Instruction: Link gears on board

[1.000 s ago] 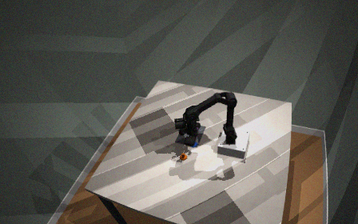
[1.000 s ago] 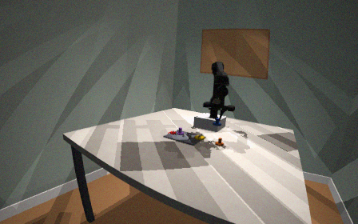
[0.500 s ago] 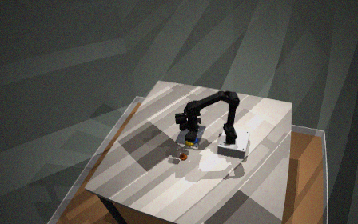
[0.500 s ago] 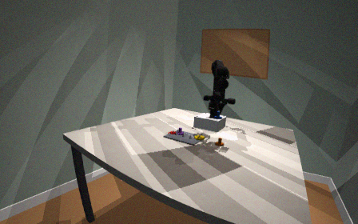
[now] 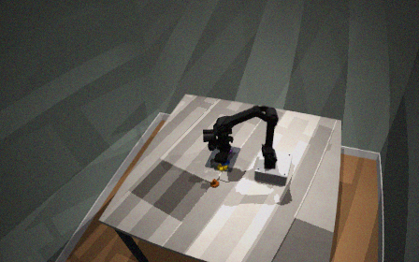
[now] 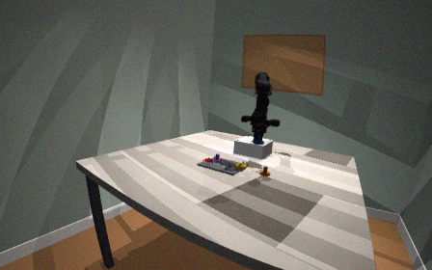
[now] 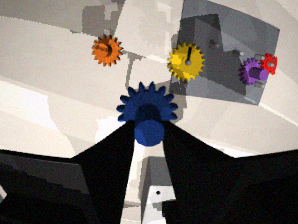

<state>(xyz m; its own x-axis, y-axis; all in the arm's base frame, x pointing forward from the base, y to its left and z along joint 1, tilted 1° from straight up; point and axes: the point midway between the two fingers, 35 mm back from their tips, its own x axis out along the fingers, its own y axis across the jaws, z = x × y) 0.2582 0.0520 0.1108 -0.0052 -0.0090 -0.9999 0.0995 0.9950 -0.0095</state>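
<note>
Right now my gripper tip is 210 mm to the left of the purple gear, 140 mm above it and 20 mm short of it. From my gripper tip the other things lie so: orange gear 150 mm below, 60 mm to the left, 60 mm ahead; blue gear 10 mm below; red gear 250 mm to the right, 150 mm below, 30 mm ahead.
</note>
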